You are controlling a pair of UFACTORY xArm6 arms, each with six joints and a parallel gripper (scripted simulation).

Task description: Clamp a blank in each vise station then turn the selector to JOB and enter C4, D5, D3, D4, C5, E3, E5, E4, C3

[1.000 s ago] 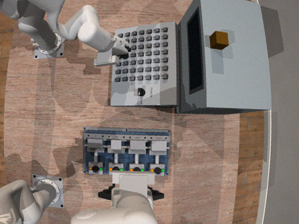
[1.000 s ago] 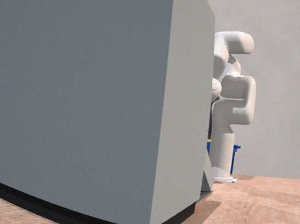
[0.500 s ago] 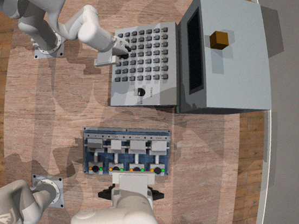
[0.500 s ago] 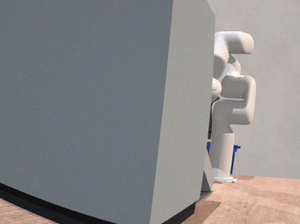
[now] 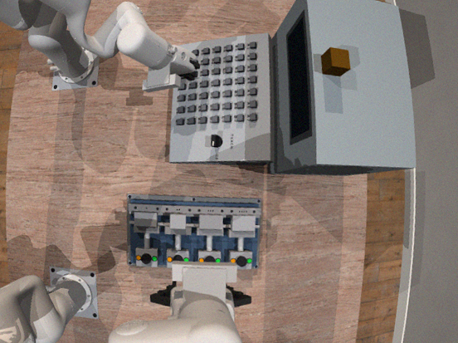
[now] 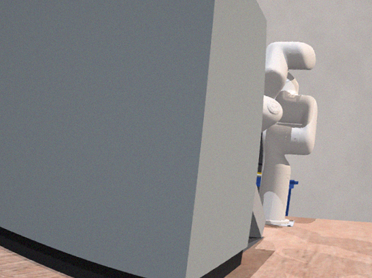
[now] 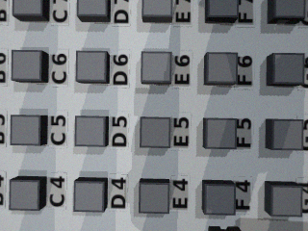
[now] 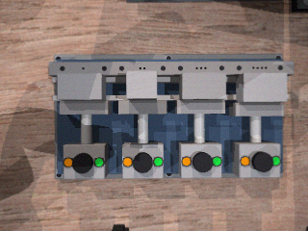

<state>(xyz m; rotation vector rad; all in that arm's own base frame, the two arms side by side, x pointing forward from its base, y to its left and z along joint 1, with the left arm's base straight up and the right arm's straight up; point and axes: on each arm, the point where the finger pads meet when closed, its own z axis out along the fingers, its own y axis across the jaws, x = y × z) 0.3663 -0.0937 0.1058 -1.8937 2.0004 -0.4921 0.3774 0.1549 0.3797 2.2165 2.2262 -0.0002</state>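
Observation:
The key E3 lies 40 mm ahead of my left hand, 10 mm to the left of it and 10 mm below it. From my left hand the other things lie so: key D3: 70 mm ahead, 10 mm to the left; key E4: 40 mm ahead, 30 mm to the right, 10 mm below; key E5: 60 mm to the right, 40 mm ahead, 10 mm below.

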